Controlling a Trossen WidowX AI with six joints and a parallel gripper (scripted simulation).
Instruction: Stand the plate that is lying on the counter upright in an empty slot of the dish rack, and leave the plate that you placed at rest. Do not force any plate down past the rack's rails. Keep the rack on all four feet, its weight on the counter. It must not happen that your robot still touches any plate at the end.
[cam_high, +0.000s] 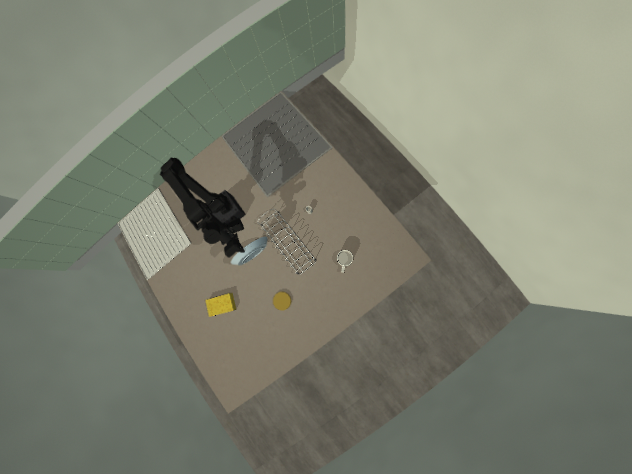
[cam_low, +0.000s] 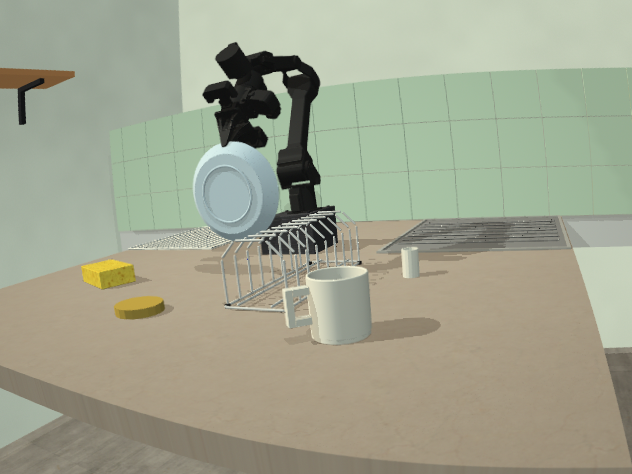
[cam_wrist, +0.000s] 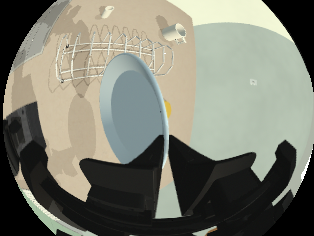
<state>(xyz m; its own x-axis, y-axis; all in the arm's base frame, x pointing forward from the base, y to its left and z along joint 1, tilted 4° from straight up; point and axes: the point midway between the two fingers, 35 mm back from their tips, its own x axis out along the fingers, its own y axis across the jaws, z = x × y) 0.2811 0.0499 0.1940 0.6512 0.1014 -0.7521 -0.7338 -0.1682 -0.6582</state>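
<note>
Now: hand 2 cm short of the pale blue plate, 1 cm to the right of it and 12 cm above it. From my hand the other things lie so: cream mug (24 cm ahead, 37 cm to the left, 25 cm below); then yellow disc (27 cm ahead, 1 cm to the right, 27 cm below); then small white cup (7 cm behind, 33 cm to the left, 27 cm below).
</note>
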